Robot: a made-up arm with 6 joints.
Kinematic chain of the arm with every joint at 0, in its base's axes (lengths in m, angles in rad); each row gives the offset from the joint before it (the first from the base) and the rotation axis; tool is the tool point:
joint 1: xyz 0 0 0.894 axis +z
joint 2: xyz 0.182 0 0 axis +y
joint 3: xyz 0 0 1.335 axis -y
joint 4: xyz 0 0 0.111 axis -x
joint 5: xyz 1.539 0 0 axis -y
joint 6: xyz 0.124 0 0 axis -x
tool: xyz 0 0 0
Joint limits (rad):
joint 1: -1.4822..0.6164
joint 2: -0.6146..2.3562
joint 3: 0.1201..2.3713
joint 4: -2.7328..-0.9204
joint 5: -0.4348..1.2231
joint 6: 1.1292..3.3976
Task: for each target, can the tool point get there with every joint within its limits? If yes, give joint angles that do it. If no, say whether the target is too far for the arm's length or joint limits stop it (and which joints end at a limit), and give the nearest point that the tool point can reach.
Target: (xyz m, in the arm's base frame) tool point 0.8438 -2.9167 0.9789
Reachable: yes | joints -1.2866 1.1902 0.8756 -1.8400 0.0655 2.3464
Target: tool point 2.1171 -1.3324 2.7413
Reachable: yes | joints -0.5403 0.9591 1.6502 -2.4104 0.7040 2.3091
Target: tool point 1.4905 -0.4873 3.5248
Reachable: yes | joints -0.2673 0.4860 1.4867 -1.1806 0.7283 2.5919
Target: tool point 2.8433 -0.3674 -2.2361
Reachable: no: too far | nearest point 2.1466 -0.2774 -1.3540 | short by 1.128 m
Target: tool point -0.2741 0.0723 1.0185
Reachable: no: joint limits stop it (at a limit: joint 1, joint 2, joint 3, joint 4, joint 5) | nearest point 0.0054 -0.5847 3.0477 | short by 2.151 m
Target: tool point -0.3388 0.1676 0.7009
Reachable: no: joint limits stop it (at a limit: joint 1, joint 2, joint 3, joint 4, joint 5) | nearest point -0.0326 -0.1565 -1.2965 | short by 2.047 m
